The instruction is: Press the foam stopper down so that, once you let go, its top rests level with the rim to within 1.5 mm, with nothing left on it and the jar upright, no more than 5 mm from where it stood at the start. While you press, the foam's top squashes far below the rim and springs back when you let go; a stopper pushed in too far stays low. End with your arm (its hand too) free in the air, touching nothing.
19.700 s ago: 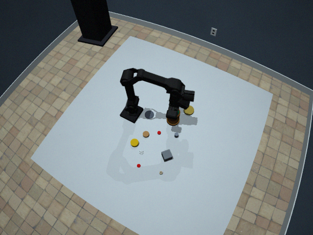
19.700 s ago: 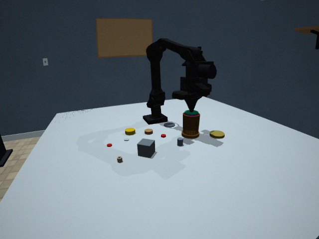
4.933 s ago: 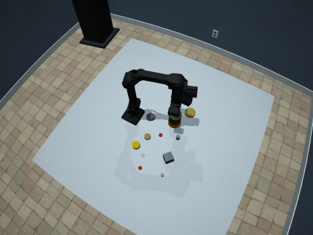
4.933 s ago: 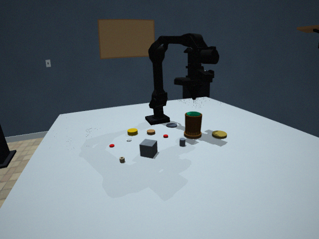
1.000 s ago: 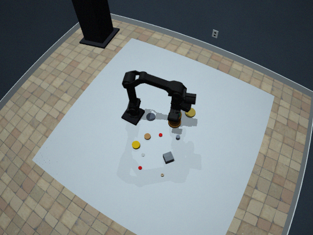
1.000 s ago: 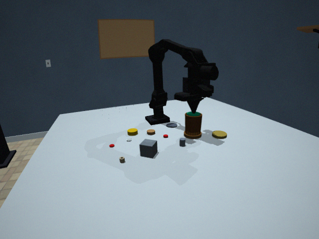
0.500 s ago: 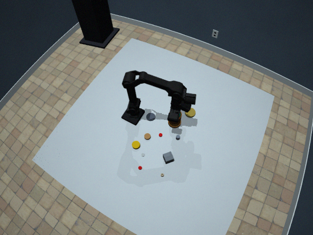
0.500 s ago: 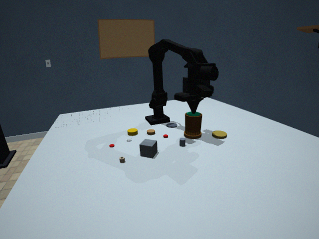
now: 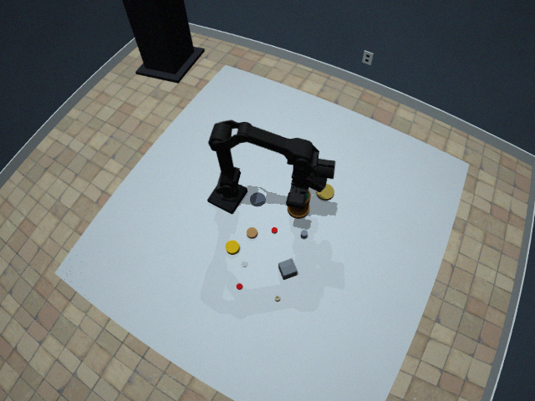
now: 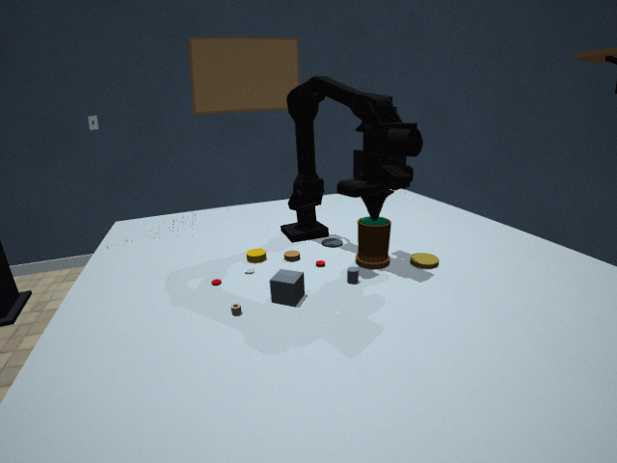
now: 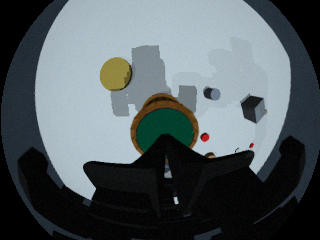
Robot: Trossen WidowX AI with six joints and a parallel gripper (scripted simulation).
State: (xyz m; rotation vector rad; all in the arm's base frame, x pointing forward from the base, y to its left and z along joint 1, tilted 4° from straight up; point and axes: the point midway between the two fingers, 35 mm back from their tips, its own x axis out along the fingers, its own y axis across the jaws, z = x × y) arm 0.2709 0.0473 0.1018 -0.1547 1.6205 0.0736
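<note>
The green foam stopper is 50 mm below my hand. From my hand the other things lie so: small grey cylinder (60 mm ahead, 100 mm to the right, 130 mm below); red button (50 mm behind, 120 mm to the right, 140 mm below); olive disc (70 mm ahead, 100 mm to the left, 130 mm below).
</note>
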